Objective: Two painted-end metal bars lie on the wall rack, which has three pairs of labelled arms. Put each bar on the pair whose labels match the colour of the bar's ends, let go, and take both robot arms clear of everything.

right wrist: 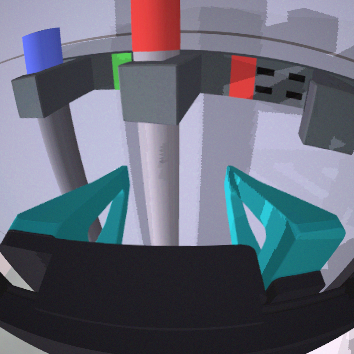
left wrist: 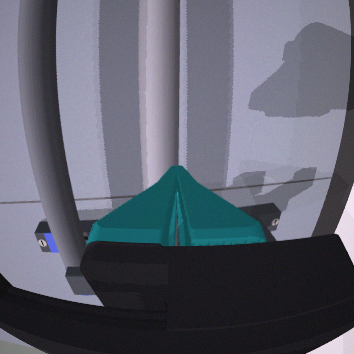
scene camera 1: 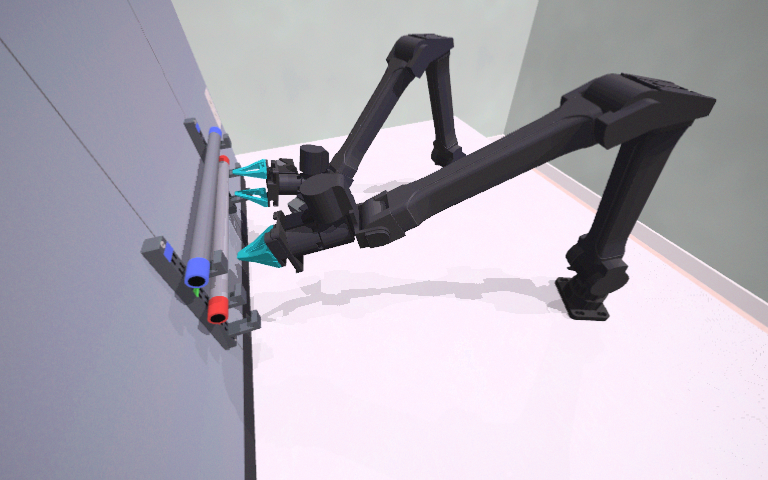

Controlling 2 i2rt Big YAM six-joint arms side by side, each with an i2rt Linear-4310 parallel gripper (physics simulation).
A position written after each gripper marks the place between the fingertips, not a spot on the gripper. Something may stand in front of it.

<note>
In view: the left gripper point(scene camera 1: 237, 256), the right gripper point(scene camera 1: 233, 182) and a red-ended bar point(scene camera 1: 221, 216).
The left gripper shows as well in the left wrist view point(left wrist: 176, 174). The right gripper also shows in the right wrist view point(right wrist: 176, 174).
</note>
